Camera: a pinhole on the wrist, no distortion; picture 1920 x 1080 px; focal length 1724.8 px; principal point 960.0 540.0 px. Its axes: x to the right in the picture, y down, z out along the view. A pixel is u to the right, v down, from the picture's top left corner.
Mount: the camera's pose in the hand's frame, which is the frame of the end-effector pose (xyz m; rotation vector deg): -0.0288 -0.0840 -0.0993 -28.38 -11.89 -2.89
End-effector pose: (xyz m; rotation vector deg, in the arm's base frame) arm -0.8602 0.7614 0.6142 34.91 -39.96 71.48
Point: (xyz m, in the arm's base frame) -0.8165 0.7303 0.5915
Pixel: 1306 244
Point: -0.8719 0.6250 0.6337
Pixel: 976 187
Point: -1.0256 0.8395 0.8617
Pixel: outside the picture
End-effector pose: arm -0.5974 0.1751 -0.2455 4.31 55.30 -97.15
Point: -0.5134 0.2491 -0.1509
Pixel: 313 593
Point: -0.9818 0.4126 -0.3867
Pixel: behind the camera
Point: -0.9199 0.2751 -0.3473
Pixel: behind the camera
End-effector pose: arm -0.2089 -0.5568 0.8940 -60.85 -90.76 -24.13
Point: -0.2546 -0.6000 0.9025
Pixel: 1691 106
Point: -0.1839 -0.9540 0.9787
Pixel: behind the camera
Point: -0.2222 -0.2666 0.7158
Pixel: 1199 776
